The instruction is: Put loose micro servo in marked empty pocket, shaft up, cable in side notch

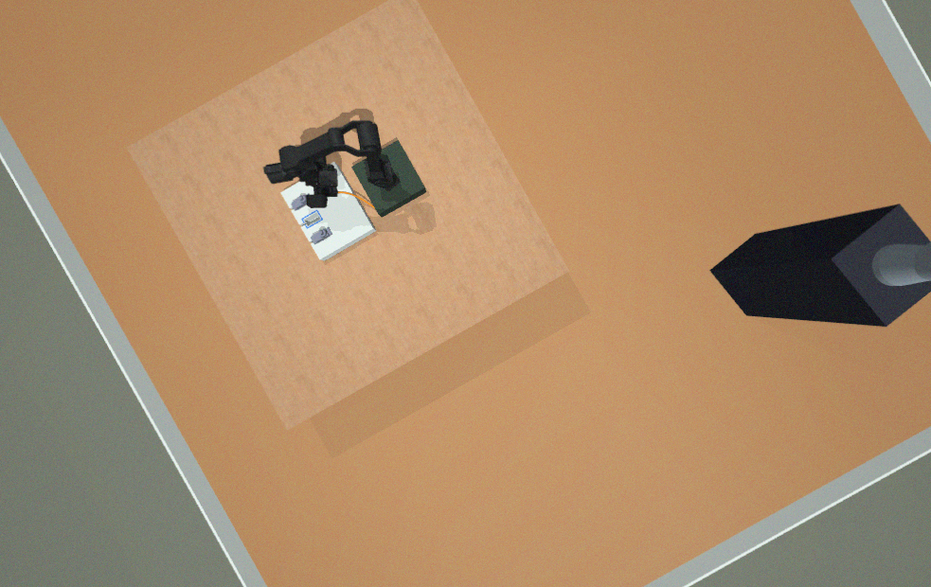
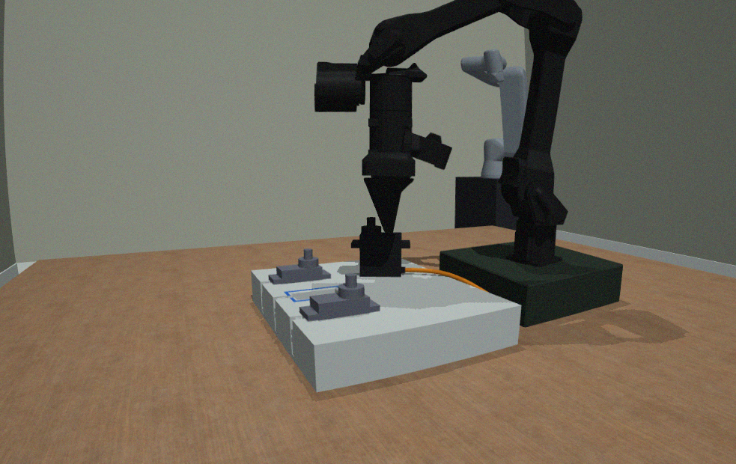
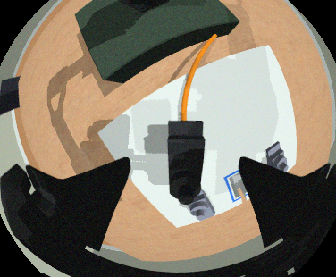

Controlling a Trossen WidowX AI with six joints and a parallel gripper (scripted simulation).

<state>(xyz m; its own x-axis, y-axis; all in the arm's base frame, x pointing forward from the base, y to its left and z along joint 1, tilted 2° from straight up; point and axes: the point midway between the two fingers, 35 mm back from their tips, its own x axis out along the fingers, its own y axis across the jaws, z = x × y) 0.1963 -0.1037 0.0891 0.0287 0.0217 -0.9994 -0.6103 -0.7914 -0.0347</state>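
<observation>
Now: gripper tip 2 cm short of the white deck, 4 cm to the right of it and 9 cm above it.
</observation>
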